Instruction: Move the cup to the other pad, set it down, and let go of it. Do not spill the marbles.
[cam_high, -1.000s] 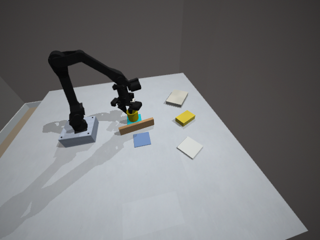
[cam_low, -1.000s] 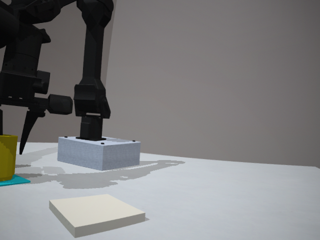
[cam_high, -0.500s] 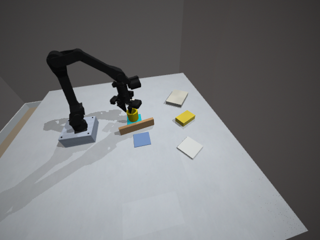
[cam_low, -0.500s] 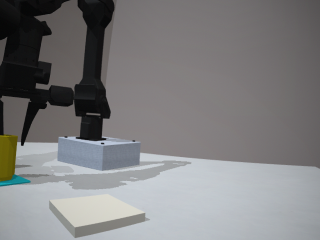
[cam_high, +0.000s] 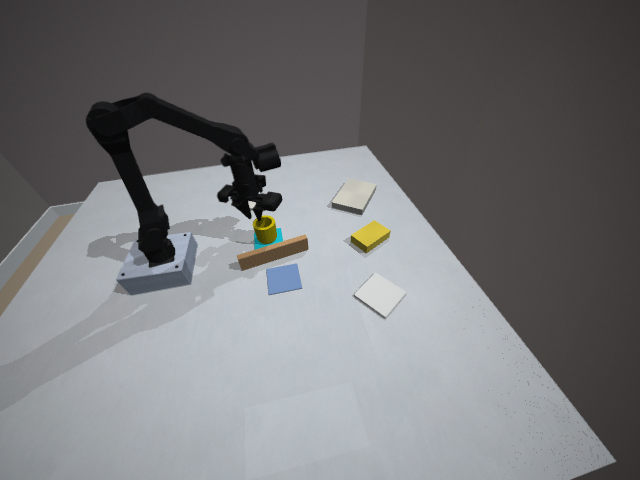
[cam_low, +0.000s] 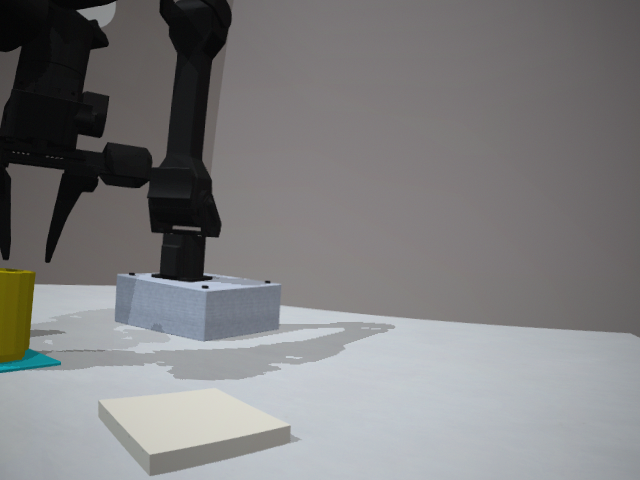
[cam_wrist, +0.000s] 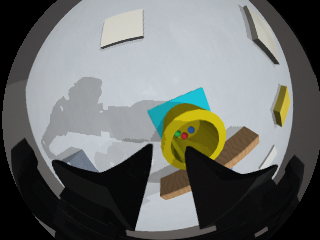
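The yellow cup lies 20 mm ahead of my gripper tip, 20 mm to the right of it and 50 mm below it. The rest, counted from my gripper tip: cyan pad (20 mm ahead, 20 mm to the right, 90 mm below); blue pad (20 mm ahead, 200 mm to the right, 90 mm below); wooden bar (20 mm ahead, 110 mm to the right, 60 mm below).
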